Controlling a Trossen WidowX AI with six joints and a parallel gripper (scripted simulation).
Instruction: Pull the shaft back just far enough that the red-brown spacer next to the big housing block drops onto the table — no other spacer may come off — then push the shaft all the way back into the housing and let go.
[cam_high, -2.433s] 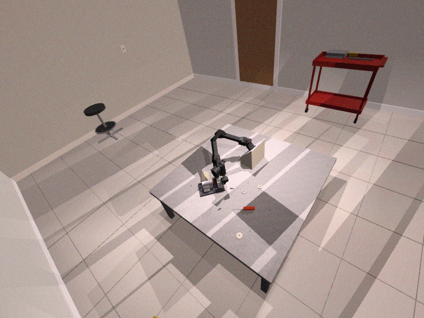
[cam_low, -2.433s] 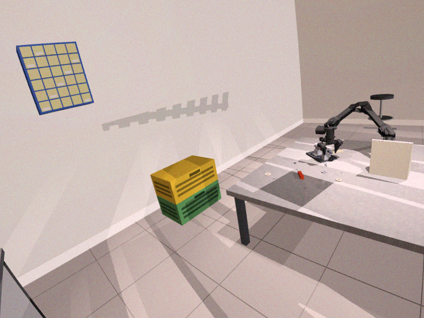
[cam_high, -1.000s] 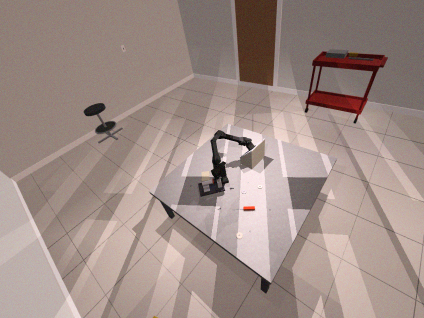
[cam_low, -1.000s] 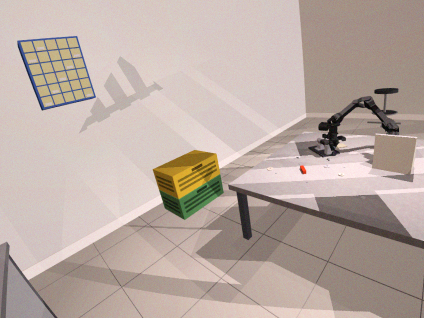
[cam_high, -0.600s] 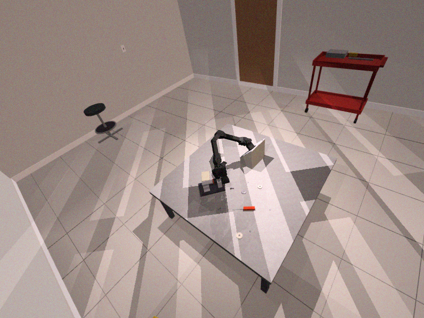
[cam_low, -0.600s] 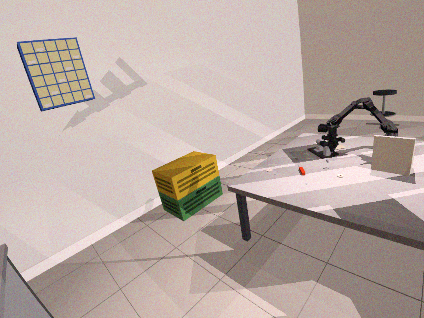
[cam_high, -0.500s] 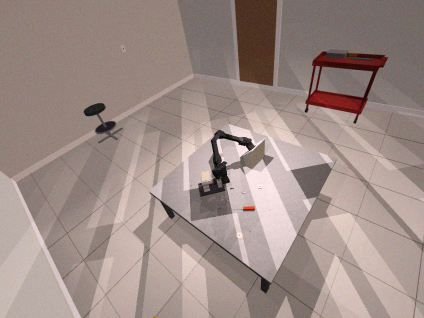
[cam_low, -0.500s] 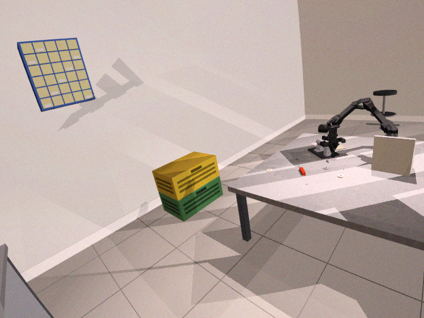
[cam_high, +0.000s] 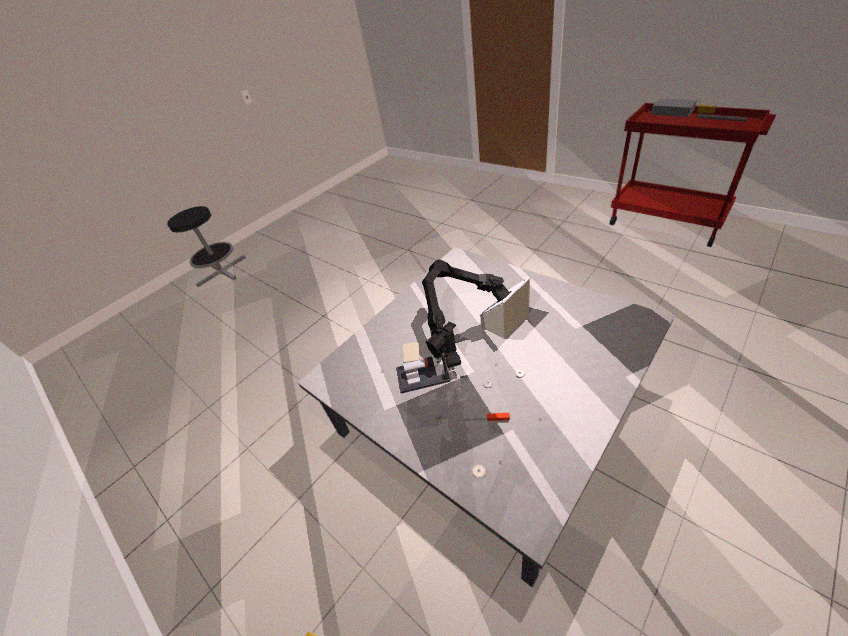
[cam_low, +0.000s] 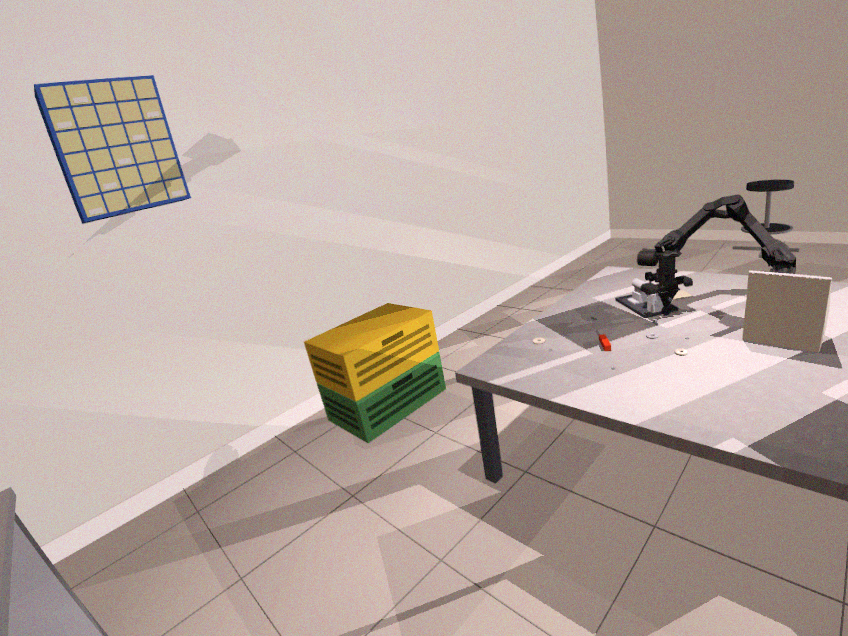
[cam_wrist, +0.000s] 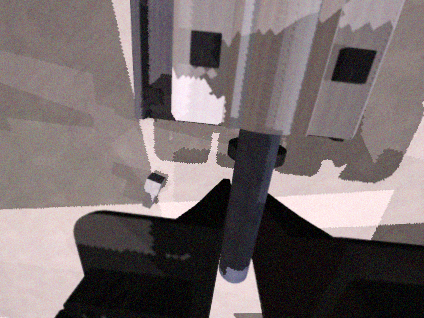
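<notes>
Right now my gripper tip is 4 cm short of the dark grey shaft, 3 cm to the left of it and 3 cm below it. The rest, counted from my gripper tip: red-brown spacer (9 cm ahead, 8 cm to the right, 3 cm above); then dark spacer ring (7 cm ahead, 6 cm to the right, 3 cm above); then card (23 cm to the right, 4 cm below, 3 cm ahead).
</notes>
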